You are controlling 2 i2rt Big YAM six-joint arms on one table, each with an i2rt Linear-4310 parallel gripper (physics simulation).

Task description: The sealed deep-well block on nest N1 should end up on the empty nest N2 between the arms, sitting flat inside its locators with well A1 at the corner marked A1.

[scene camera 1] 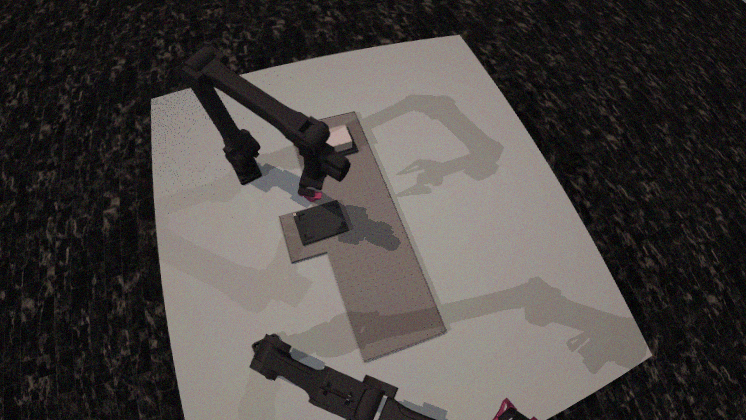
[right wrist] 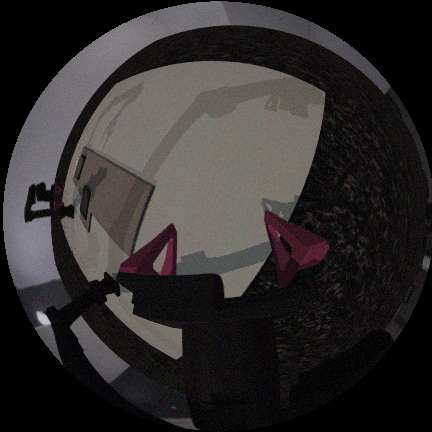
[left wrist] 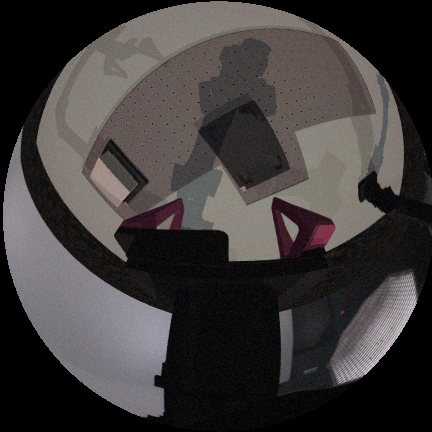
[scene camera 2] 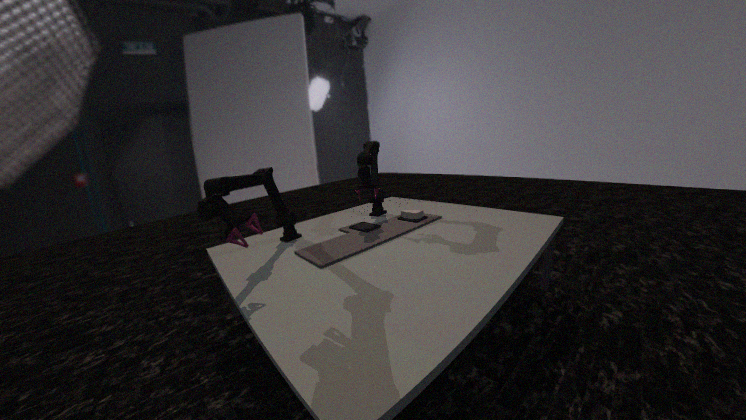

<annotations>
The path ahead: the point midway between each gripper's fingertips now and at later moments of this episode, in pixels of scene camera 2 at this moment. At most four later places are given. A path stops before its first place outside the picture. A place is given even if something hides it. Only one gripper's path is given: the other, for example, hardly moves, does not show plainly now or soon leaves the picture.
My right gripper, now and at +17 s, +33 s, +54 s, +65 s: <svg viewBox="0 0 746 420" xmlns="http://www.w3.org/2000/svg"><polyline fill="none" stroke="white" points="255,240 255,240 254,240 338,205 338,205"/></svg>
</annotations>
